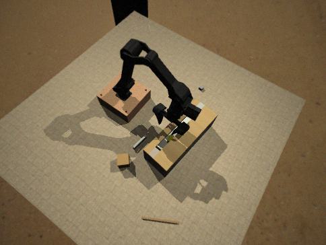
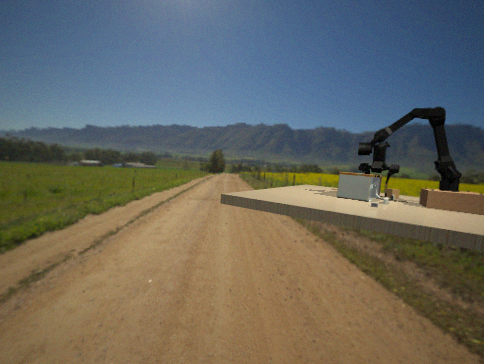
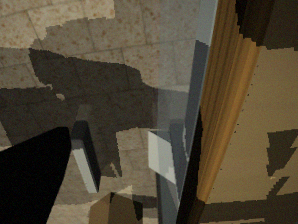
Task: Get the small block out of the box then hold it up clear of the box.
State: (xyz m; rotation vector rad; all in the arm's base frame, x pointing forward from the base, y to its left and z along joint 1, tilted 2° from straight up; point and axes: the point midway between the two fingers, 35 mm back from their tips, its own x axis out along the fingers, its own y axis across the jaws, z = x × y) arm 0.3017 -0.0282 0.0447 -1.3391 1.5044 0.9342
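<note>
Now: the clear-fronted wooden box 4 cm ahead of my gripper tip, 3 cm to the left of it and 3 cm below it. Round my gripper tip: grey piece: 39 cm to the left, 8 cm below; tan cube: 8 cm behind, 23 cm to the right, 6 cm below; yellow block: 5 cm ahead, 3 cm to the right.
</note>
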